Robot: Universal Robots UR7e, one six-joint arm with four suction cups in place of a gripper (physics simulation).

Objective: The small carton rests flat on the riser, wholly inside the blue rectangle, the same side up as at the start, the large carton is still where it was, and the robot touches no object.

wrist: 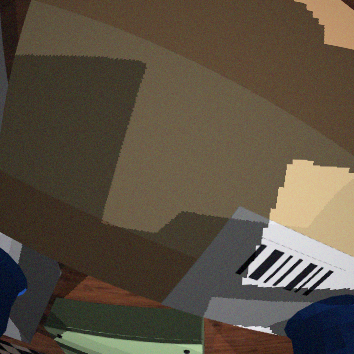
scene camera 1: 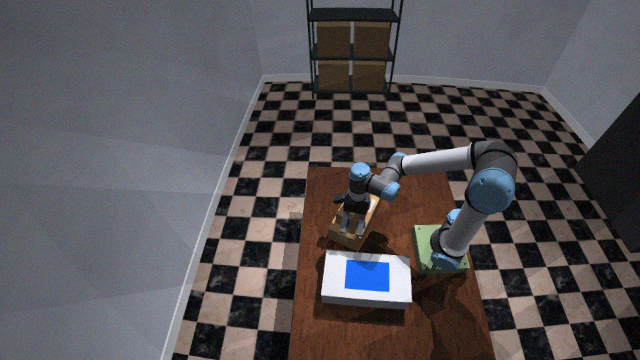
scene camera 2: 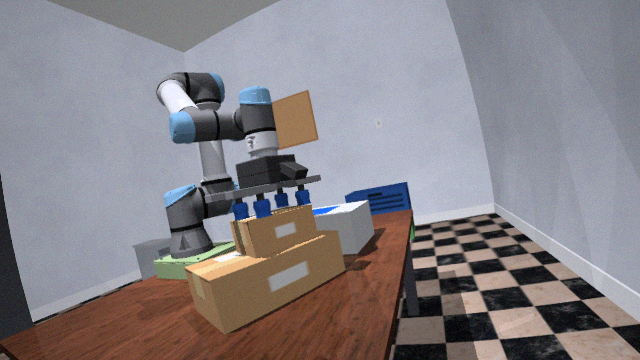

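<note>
The small carton lies flat on top of the large carton, which rests on the table. My gripper is right over the small carton, with its blue suction cups pressed on the carton's top. Suction is on the small carton, and its underside still meets the large carton. In scene camera 1 the gripper hides most of the small carton. The white riser stands close beside the cartons. Its blue rectangle has nothing on it. In the wrist view cardboard and a barcode label show beyond two cups.
The arm's green base plate stands on the wooden table, across from the cartons. A blue crate shows behind the riser. A shelf rack with boxes stands far back by the wall.
</note>
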